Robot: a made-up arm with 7 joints. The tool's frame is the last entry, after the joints.
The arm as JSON. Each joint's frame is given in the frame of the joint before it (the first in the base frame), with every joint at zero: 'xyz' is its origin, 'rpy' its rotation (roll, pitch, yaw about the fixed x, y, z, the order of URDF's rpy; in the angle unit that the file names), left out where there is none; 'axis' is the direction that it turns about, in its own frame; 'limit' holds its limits. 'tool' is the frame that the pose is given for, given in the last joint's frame.
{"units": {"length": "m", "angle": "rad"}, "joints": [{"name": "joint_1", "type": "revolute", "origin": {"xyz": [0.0, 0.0, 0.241]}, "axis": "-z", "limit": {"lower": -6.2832, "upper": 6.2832}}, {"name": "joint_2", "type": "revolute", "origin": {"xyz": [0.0, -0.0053, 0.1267]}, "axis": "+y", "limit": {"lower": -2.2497, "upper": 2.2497}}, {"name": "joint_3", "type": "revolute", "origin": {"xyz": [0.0, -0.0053, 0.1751]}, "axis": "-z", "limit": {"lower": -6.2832, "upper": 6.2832}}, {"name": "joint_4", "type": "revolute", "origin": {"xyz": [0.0, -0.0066, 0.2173]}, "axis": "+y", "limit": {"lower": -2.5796, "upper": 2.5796}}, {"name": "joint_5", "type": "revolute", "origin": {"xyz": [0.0, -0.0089, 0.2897]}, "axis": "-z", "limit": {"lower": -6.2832, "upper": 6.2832}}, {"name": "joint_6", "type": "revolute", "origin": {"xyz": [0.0, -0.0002, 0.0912]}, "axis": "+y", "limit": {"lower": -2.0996, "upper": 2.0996}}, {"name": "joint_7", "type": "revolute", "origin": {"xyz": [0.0, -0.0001, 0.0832]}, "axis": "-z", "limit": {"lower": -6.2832, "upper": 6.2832}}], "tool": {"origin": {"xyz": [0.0, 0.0, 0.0], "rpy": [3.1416, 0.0, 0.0]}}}
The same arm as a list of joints. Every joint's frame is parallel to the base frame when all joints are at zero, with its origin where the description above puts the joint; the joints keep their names.
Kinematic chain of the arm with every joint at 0, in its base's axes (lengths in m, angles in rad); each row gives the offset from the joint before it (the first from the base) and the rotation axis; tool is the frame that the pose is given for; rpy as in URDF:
joint_1: xyz 0.0000 0.0000 0.2410 axis -z
joint_2: xyz 0.0000 -0.0053 0.1267 axis +y
joint_3: xyz 0.0000 -0.0053 0.1751 axis -z
joint_4: xyz 0.0000 -0.0066 0.2173 axis +y
joint_5: xyz 0.0000 -0.0089 0.2897 axis -z
joint_6: xyz 0.0000 -0.0002 0.0912 axis +y
joint_7: xyz 0.0000 -0.0001 0.0832 axis -z
tool: xyz 0.0000 0.0000 0.0000 rpy -3.1416 0.0000 0.0000
Joint limits (rad, base to tool): -6.2832..6.2832 -2.2497..2.2497 -6.2832..6.2832 -2.5796..2.5796 -6.2832..6.2832 -2.0996..2.0996 -6.2832..6.2832

